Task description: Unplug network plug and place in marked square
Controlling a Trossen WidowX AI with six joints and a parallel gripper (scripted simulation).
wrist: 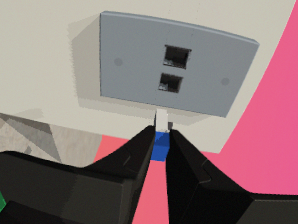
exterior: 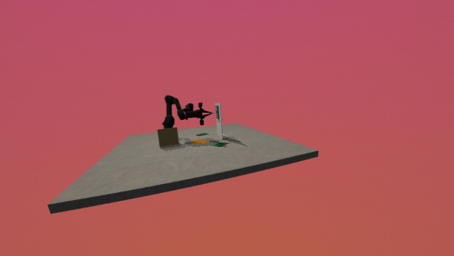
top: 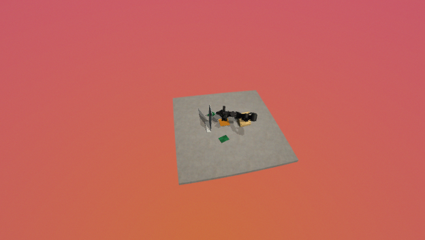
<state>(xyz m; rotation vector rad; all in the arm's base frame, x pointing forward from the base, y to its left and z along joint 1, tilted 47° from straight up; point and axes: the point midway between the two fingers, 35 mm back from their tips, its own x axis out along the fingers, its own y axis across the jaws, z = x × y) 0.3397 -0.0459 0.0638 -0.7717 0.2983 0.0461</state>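
My gripper tip is 22 cm above the orange square, 13 cm past it and 5 cm to the left of it. Also, from my gripper tip: network plug (right at my gripper tip); then upright panel (8 cm below, 7 cm ahead, 1 cm to the left).
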